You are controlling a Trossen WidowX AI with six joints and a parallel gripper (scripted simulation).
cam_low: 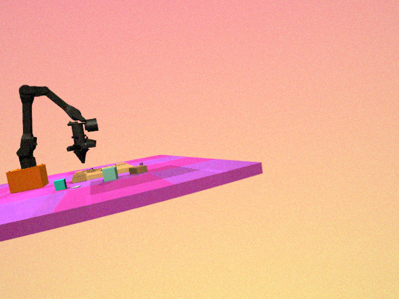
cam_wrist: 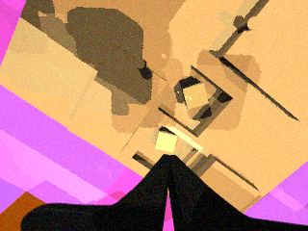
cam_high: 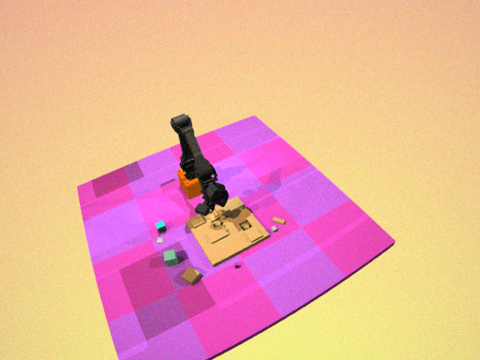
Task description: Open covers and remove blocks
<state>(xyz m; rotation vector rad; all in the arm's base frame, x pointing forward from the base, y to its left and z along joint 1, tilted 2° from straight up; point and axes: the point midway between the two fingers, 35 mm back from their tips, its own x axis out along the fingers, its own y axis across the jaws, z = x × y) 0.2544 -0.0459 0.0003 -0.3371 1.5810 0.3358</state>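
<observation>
Right now my gripper tip is 28 cm short of the tiny dark piece, 8 cm to the left of it and 6 cm above it. Also, from my gripper tip: teal cube 24 cm to the right, 13 cm behind, 6 cm below; then brown block 27 cm to the right, 19 cm ahead, 6 cm below.
</observation>
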